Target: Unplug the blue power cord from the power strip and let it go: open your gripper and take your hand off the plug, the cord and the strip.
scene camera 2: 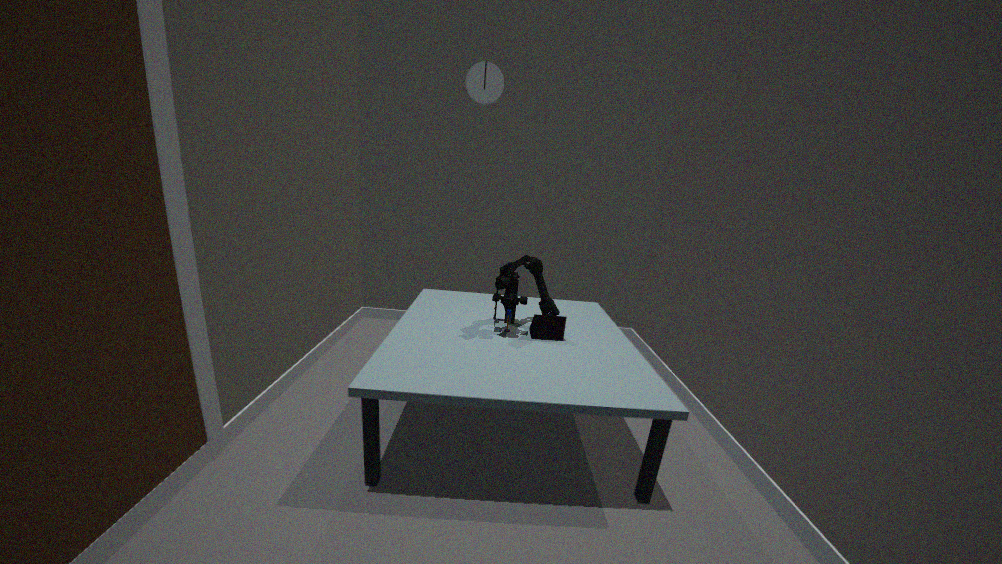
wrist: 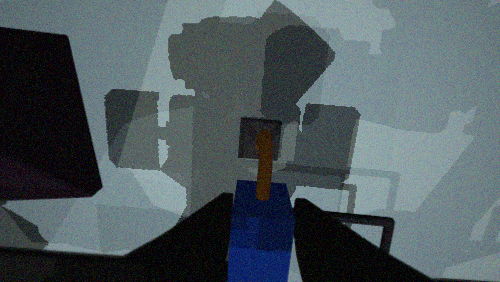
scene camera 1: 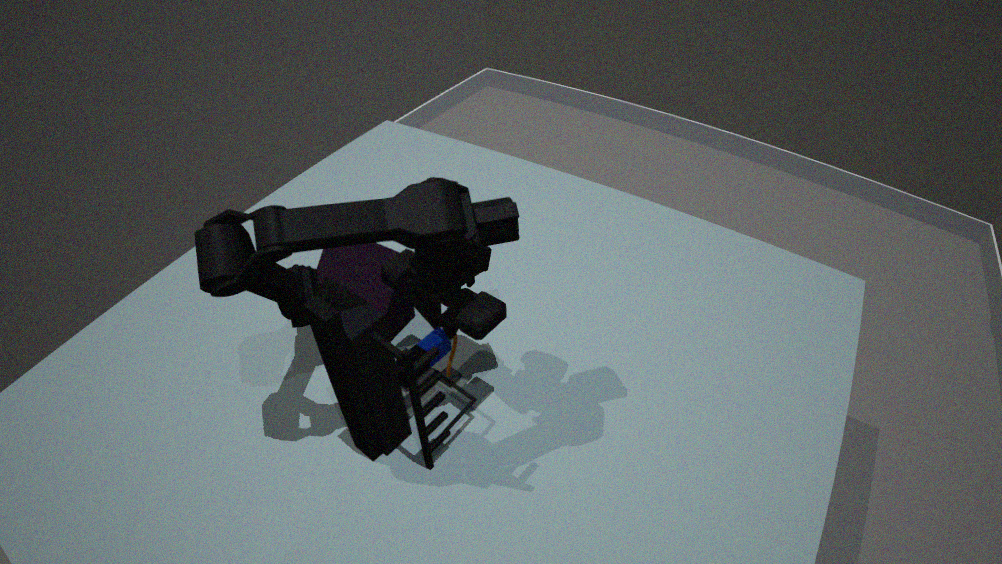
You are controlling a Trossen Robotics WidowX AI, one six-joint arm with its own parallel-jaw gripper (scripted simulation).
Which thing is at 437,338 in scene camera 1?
A blue plug.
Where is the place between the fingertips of my gripper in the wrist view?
At 263,206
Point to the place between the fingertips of my gripper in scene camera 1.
445,333
